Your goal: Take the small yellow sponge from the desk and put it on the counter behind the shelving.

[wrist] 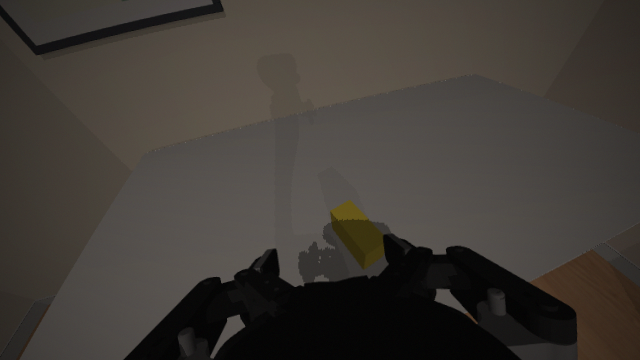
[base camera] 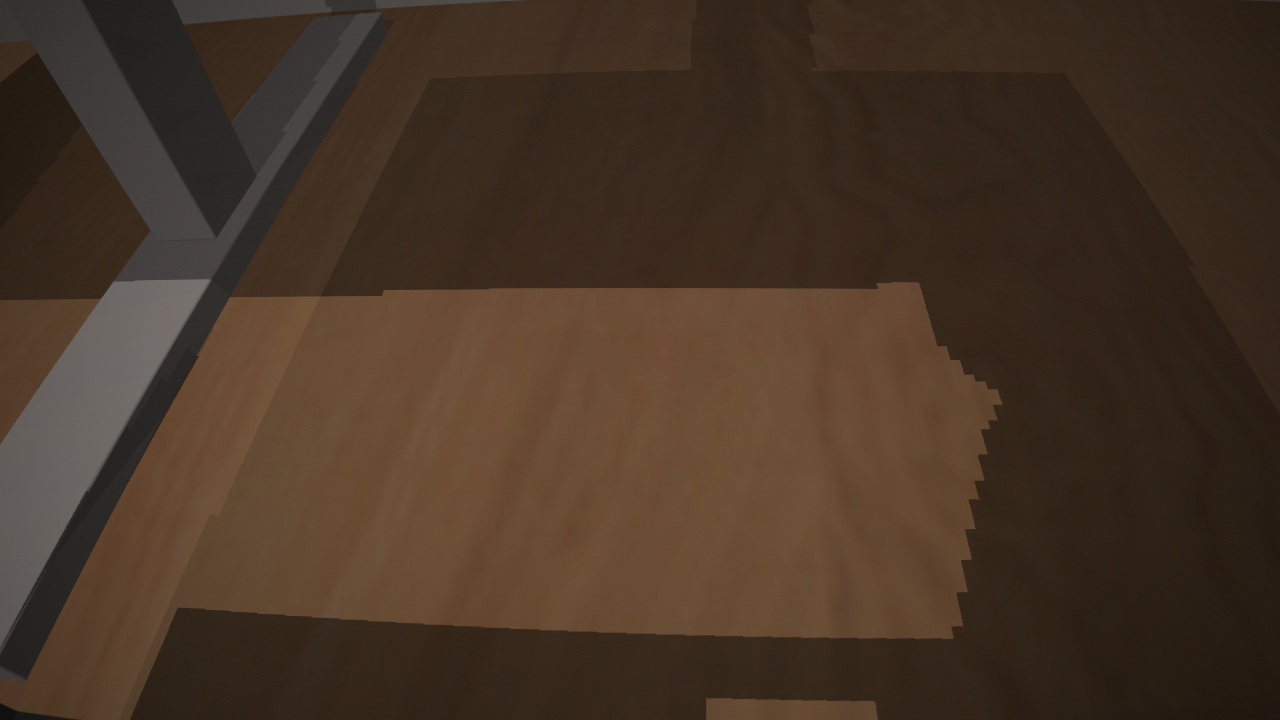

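The gripper appears in the pictures together with a small yellow sponge and a grey desk.
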